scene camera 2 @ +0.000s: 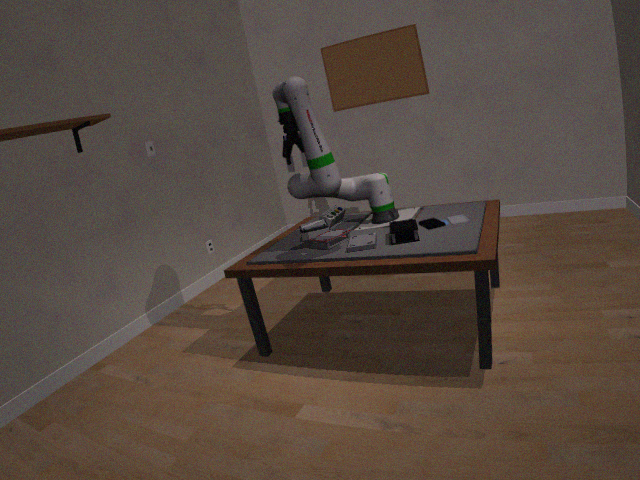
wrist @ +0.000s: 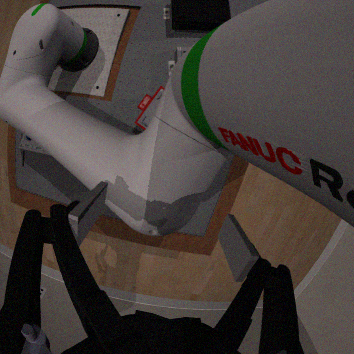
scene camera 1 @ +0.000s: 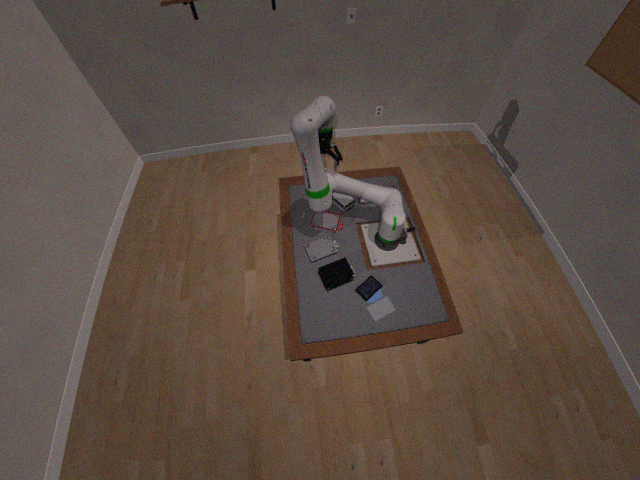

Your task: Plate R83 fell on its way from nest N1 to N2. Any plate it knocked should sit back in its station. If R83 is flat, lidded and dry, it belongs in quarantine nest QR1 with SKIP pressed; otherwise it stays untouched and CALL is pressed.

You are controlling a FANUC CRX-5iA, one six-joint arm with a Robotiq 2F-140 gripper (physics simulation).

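Places are measured from the arm's base along level axes (x left, y back, z up), in millimetres.
Pixels of known places: gripper, fingertip midpoint: (scene camera 2: pixel 299 169) (wrist: pixel 165 211); arm's base at its link origin: (scene camera 2: pixel 385 219) (wrist: pixel 76 49) (scene camera 1: pixel 386 240).
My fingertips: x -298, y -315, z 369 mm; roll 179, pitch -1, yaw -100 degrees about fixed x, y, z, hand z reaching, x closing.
Note:
For each thing: its top centre in the pictures, then the offset to it from my fingertips. "*": a spot on its surface instead. Level surfaces: height alone.
- red-edged nest at its top centre: (scene camera 2: pixel 329 233) (scene camera 1: pixel 325 219) dx +82, dy -6, dz -323 mm
- grey nest at its top centre: (scene camera 2: pixel 361 238) (scene camera 1: pixel 320 247) dx +251, dy -84, dz -341 mm
- black plate at its top centre: (wrist: pixel 201 3) (scene camera 2: pixel 402 223) (scene camera 1: pixel 336 271) dx +437, dy -46, dz -307 mm
- light-topped plate at its top centre: (scene camera 2: pixel 312 223) (scene camera 1: pixel 342 196) dx -46, dy +144, dz -300 mm
- panel with coloured buttons, top centre: (wrist: pixel 42 147) (scene camera 2: pixel 330 209) dx -6, dy +360, dz -285 mm
- dark tablet-like piece at its top centre: (scene camera 2: pixel 431 221) (scene camera 1: pixel 369 287) dx +553, dy +103, dz -355 mm
- pale square at a spot on its surface: (scene camera 2: pixel 458 219) (scene camera 1: pixel 379 309) * dx +682, dy +115, dz -361 mm
- wooden-edged table at its surface level: dz -382 mm
My gripper (scene camera 1: pixel 337 161) (wrist: pixel 165 211) is open and empty, raised high past the table's far edge in scene camera 1. A red-edged nest (scene camera 2: pixel 330 235) stands on the mat; its red tag (wrist: pixel 145 102) shows in the wrist view. A grey nest (scene camera 1: pixel 320 248) (scene camera 2: pixel 361 241) is beside it, then a black plate (scene camera 1: pixel 336 273) (scene camera 2: pixel 403 228) (wrist: pixel 200 13). A light-topped plate (scene camera 1: pixel 343 200) (scene camera 2: pixel 313 225) is partly hidden behind the arm in scene camera 1. A panel with coloured buttons (scene camera 2: pixel 336 212) stands behind it. Labels, lids and any wetness cannot be made out.
A dark tablet-like piece (scene camera 1: pixel 369 287) (scene camera 2: pixel 432 223) lies beside a pale square (scene camera 1: pixel 381 308) (scene camera 2: pixel 458 219), with blue between them. The arm's base stands on a white board (scene camera 1: pixel 382 256) (wrist: pixel 116 30). The arm's elbow hangs low over the far part of the wooden-edged table (scene camera 1: pixel 372 343).

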